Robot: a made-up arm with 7 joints. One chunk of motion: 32 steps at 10 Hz.
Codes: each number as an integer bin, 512 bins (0 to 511) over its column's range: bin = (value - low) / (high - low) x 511, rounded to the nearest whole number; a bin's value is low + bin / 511 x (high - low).
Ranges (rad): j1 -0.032..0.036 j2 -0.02..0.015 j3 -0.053..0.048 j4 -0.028..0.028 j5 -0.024..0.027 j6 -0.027..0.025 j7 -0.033..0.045
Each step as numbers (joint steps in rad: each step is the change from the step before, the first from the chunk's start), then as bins.
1 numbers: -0.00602 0.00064 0.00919 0.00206 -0.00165 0.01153 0.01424
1 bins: 195 301 315 274 224 379 309
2 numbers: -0.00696 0.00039 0.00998 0.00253 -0.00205 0.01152 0.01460
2 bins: 188 298 319 279 220 379 312
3 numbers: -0.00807 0.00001 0.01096 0.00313 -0.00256 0.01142 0.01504
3 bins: 180 292 324 284 215 378 315
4 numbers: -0.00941 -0.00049 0.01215 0.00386 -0.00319 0.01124 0.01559
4 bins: 170 285 330 291 209 376 318
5 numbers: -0.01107 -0.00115 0.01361 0.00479 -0.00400 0.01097 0.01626
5 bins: 157 275 337 299 200 373 323
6 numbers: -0.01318 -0.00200 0.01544 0.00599 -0.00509 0.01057 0.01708
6 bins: 141 263 346 310 189 369 328
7 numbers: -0.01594 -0.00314 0.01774 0.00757 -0.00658 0.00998 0.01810
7 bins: 121 246 358 325 175 363 335
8 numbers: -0.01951 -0.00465 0.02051 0.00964 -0.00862 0.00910 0.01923
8 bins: 94 224 372 343 154 355 342
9 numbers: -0.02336 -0.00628 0.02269 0.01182 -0.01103 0.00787 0.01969
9 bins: 65 200 383 363 130 343 345
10 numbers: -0.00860 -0.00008 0.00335 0.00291 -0.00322 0.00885 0.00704
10 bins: 176 291 285 282 208 352 262
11 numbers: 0.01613 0.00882 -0.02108 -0.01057 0.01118 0.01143 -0.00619
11 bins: 362 421 161 159 352 378 176
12 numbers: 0.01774 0.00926 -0.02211 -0.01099 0.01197 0.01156 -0.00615
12 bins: 374 427 156 155 360 379 176
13 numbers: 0.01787 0.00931 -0.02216 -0.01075 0.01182 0.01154 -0.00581
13 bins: 375 428 156 157 359 379 178
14 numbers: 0.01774 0.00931 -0.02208 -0.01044 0.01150 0.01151 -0.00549
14 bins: 374 428 156 160 356 378 180
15 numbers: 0.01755 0.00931 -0.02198 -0.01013 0.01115 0.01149 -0.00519
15 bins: 372 428 157 163 352 378 182
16 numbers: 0.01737 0.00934 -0.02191 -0.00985 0.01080 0.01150 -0.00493
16 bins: 371 428 157 166 349 378 184
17 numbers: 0.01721 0.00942 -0.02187 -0.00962 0.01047 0.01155 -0.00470
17 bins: 370 430 157 168 345 379 185
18 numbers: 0.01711 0.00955 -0.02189 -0.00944 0.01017 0.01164 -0.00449
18 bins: 369 431 157 169 342 380 187
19 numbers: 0.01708 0.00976 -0.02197 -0.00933 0.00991 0.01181 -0.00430
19 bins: 369 434 157 170 340 381 188
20 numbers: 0.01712 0.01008 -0.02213 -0.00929 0.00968 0.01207 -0.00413
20 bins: 369 439 156 171 337 384 189
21 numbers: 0.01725 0.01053 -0.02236 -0.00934 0.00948 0.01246 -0.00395
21 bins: 370 446 155 170 335 388 190
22 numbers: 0.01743 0.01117 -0.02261 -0.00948 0.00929 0.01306 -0.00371
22 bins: 371 455 154 169 334 394 192
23 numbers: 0.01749 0.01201 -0.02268 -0.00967 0.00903 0.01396 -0.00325
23 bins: 372 467 153 167 331 403 195
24 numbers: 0.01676 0.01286 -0.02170 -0.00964 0.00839 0.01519 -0.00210
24 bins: 366 480 158 168 325 415 202
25 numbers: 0.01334 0.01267 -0.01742 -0.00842 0.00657 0.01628 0.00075
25 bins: 341 477 180 179 306 425 221
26 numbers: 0.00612 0.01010 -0.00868 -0.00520 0.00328 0.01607 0.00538
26 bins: 286 439 224 208 273 423 251
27 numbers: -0.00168 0.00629 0.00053 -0.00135 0.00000 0.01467 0.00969
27 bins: 228 384 271 243 240 409 280
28 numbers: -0.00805 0.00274 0.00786 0.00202 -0.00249 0.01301 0.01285
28 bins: 180 332 308 274 216 393 300
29 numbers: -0.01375 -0.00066 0.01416 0.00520 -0.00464 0.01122 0.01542
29 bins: 137 282 340 303 194 376 317
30 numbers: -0.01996 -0.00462 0.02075 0.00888 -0.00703 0.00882 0.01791
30 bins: 90 225 373 337 170 352 334
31 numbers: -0.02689 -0.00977 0.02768 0.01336 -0.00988 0.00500 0.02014
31 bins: 38 149 408 377 141 314 348
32 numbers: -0.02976 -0.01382 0.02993 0.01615 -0.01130 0.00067 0.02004
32 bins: 17 90 420 403 127 272 347
